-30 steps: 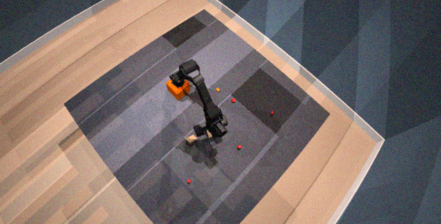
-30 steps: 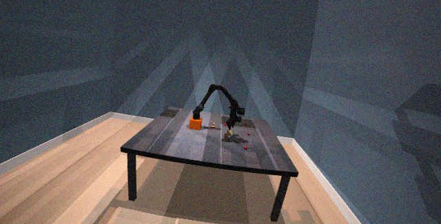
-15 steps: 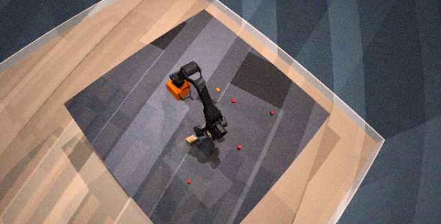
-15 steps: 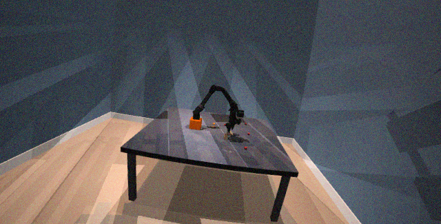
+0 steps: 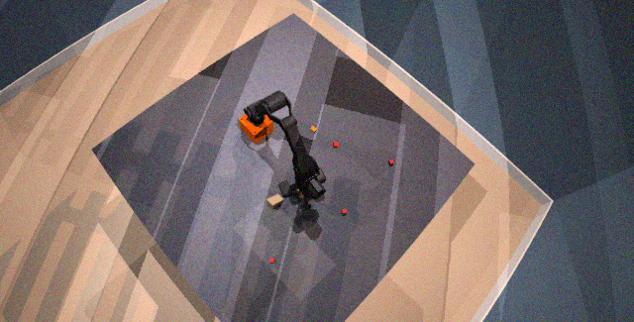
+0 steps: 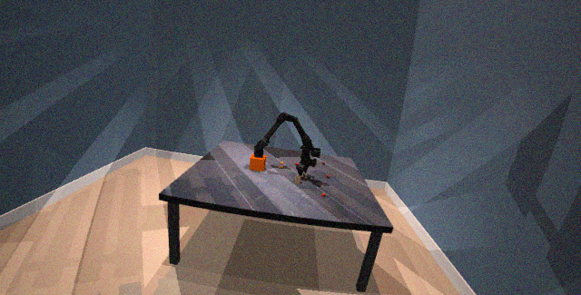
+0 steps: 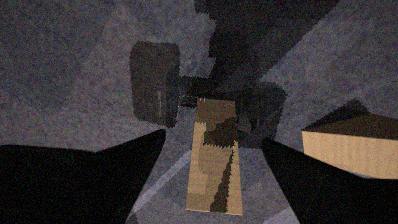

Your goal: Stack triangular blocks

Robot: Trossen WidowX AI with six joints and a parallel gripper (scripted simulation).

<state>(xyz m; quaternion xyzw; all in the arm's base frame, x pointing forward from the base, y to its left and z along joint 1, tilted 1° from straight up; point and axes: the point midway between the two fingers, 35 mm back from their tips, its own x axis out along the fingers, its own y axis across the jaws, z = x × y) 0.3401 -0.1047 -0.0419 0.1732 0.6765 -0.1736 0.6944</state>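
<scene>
The tan triangular block lies 10 mm to the left of my gripper tip and 10 mm behind it. Round my gripper tip: small tan piece: 160 mm to the left, 150 mm behind, 10 mm below.
</scene>
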